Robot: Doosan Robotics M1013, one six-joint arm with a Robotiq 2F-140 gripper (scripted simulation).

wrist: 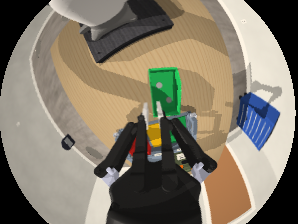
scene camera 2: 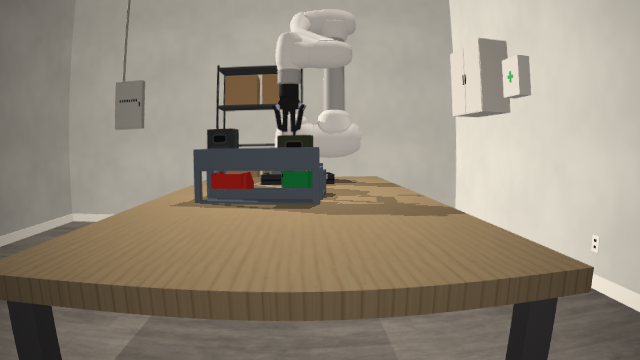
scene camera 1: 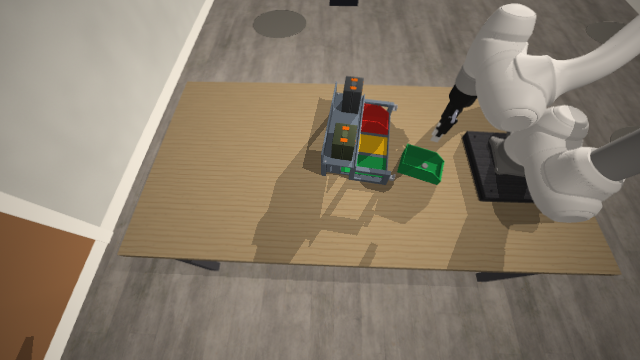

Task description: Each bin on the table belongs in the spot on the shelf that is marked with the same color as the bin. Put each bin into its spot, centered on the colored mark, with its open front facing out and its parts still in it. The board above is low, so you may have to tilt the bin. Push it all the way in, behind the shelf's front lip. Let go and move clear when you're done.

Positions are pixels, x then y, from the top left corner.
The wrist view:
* gripper: 152, 107
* green bin: 169, 76
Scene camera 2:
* gripper: 289, 148
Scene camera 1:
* red bin: 371, 113
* green bin: 415, 156
